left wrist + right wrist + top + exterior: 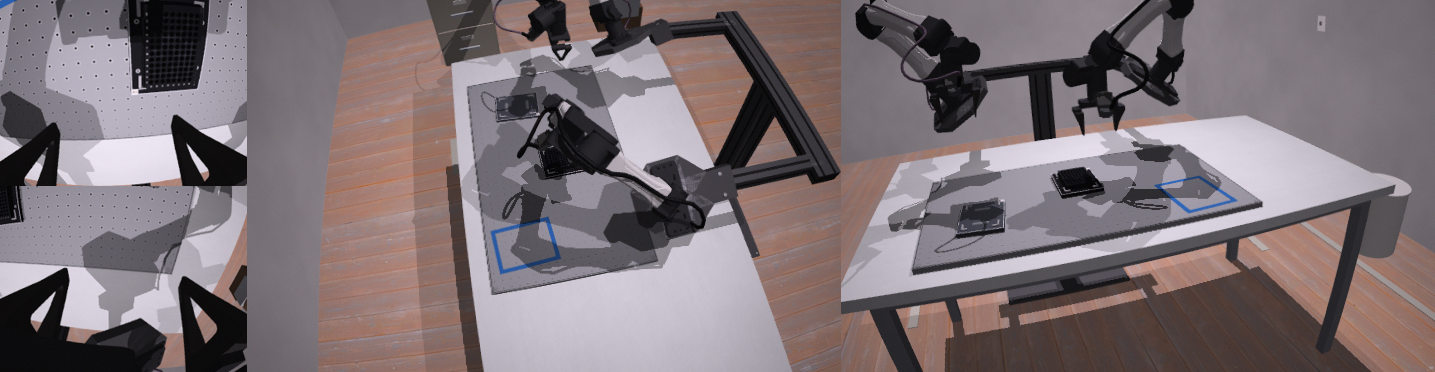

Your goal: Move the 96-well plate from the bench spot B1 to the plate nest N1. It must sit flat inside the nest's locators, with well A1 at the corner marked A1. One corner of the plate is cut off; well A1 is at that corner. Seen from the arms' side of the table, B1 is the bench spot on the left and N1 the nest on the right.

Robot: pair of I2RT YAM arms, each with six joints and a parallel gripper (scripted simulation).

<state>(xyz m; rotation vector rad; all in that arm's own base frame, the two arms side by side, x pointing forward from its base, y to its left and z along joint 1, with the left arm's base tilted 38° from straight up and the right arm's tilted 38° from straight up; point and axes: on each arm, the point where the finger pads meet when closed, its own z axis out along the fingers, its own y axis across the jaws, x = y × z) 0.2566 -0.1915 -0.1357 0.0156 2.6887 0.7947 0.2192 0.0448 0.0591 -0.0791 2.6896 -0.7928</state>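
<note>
Right now my right hand is 31 cm to the right of the black 96-well plate, 22 cm above it and 3 cm short of it. The rest, counted from my right hand: nest N1: 23 cm below, 17 cm ahead, 4 cm to the left.
</note>
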